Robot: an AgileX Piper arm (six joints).
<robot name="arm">
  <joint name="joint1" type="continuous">
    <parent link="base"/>
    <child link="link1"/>
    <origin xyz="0 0 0.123" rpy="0 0 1.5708"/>
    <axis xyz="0 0 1"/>
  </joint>
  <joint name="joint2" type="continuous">
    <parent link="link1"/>
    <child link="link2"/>
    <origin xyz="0 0 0" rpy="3.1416 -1.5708 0"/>
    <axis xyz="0 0 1"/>
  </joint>
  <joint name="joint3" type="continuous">
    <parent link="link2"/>
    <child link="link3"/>
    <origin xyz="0.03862 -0.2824 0" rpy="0 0 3.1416"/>
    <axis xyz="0 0 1"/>
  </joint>
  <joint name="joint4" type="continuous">
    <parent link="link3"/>
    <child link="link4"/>
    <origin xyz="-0.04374 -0.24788 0" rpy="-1.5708 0 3.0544"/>
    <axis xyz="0 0 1"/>
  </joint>
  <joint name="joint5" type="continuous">
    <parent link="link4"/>
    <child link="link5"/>
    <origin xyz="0 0 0" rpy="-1.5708 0 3.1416"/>
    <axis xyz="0 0 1"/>
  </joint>
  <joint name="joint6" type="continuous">
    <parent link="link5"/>
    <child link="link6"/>
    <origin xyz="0 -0.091 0" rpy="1.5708 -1.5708 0"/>
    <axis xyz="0 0 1"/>
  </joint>
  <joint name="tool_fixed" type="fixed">
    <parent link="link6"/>
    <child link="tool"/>
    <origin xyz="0 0 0" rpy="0 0 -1.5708"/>
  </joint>
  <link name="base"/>
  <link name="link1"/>
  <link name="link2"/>
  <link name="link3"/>
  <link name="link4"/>
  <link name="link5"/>
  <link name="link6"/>
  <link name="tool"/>
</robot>
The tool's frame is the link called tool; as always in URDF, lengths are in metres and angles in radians. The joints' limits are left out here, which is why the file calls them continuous.
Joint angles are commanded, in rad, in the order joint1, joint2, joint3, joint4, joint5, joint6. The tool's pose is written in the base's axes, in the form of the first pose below.
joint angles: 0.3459, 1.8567, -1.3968, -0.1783, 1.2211, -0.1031
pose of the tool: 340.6 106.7 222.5 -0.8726 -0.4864 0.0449 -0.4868 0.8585 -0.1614
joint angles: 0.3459, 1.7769, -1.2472, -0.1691, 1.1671, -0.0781
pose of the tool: 313.9 98.2 214.2 -0.8812 -0.4694 0.0556 -0.4722 0.8689 -0.1482
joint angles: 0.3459, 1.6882, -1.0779, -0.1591, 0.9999, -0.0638
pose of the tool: 290.5 91.8 202.7 -0.8795 -0.4747 -0.0330 -0.4663 0.8736 -0.1396
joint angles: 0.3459, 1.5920, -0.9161, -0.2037, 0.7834, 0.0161
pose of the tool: 271.6 84.1 195.5 -0.8729 -0.4502 -0.1879 -0.4237 0.8906 -0.1652
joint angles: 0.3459, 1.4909, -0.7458, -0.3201, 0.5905, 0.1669
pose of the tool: 248.3 72.6 187.4 -0.8521 -0.4135 -0.3209 -0.3664 0.9091 -0.1984
